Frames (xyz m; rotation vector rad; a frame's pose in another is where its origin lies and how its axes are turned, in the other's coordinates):
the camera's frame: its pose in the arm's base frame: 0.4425 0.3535 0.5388 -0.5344 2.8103 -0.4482
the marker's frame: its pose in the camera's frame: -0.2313 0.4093 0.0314 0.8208 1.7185 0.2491
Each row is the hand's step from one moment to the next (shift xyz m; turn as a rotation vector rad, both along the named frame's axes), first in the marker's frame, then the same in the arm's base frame.
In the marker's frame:
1: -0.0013 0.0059 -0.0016 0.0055 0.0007 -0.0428
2: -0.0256 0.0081 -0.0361 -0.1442 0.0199 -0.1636
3: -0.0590 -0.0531 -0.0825 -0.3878 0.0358 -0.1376
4: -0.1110 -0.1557 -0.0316 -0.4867 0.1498 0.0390
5: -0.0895 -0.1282 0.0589 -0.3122 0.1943 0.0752
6: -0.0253 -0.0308 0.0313 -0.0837 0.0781 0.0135
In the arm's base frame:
1: -0.0007 0.0019 -0.0059 0.0339 0.0258 -0.0070
2: 0.0356 0.0004 -0.0275 0.1779 -0.0264 -0.1249
3: 0.1117 -0.0249 -0.0033 0.2313 -0.2268 -0.2563
4: 0.1295 -0.1278 0.0668 0.0678 -0.3520 -0.3638
5: 0.0345 -0.1457 0.0741 -0.0402 -0.2157 -0.3045
6: -0.0049 -0.0465 0.0196 -0.0161 -0.0453 -0.1048

